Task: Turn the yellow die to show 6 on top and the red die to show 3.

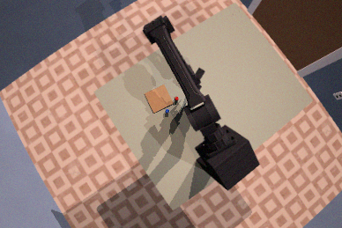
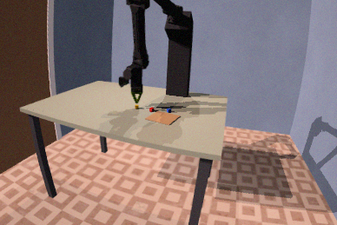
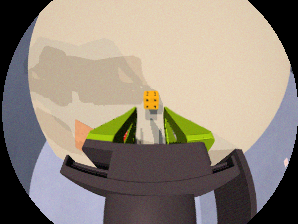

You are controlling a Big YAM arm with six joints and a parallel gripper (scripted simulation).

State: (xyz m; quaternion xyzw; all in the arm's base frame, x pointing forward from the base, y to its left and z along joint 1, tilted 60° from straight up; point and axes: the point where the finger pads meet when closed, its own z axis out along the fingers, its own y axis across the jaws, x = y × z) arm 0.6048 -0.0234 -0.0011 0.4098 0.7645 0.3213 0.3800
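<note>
Right now my hand is 40 mm above the yellow die. Also, from my hand: red die 90 mm to the left, 40 mm below, 30 mm behind; then blue die 170 mm to the left, 90 mm behind, 40 mm below; then orange mat 200 mm to the left, 40 mm below.
</note>
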